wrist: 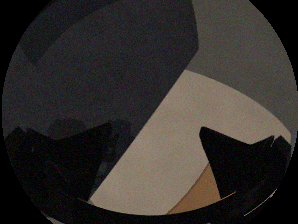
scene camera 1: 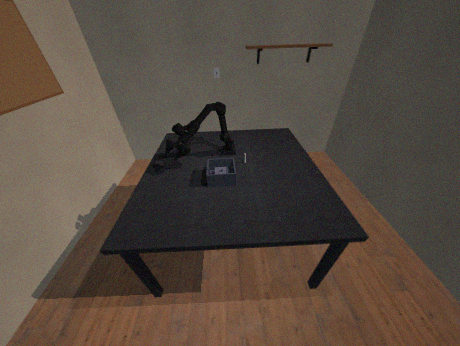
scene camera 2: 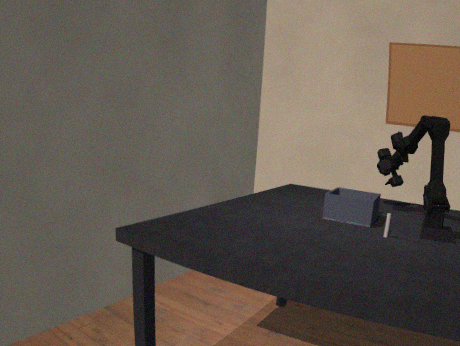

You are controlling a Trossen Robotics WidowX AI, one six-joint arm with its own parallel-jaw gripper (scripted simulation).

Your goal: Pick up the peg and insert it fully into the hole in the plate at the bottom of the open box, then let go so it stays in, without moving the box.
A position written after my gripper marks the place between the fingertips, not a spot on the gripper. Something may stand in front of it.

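Observation:
Through scene camera 2 I can see a grey box [scene camera 2: 347, 206]. In the wrist view that box is out of frame, but my gripper [wrist: 157, 130] is there to be seen.

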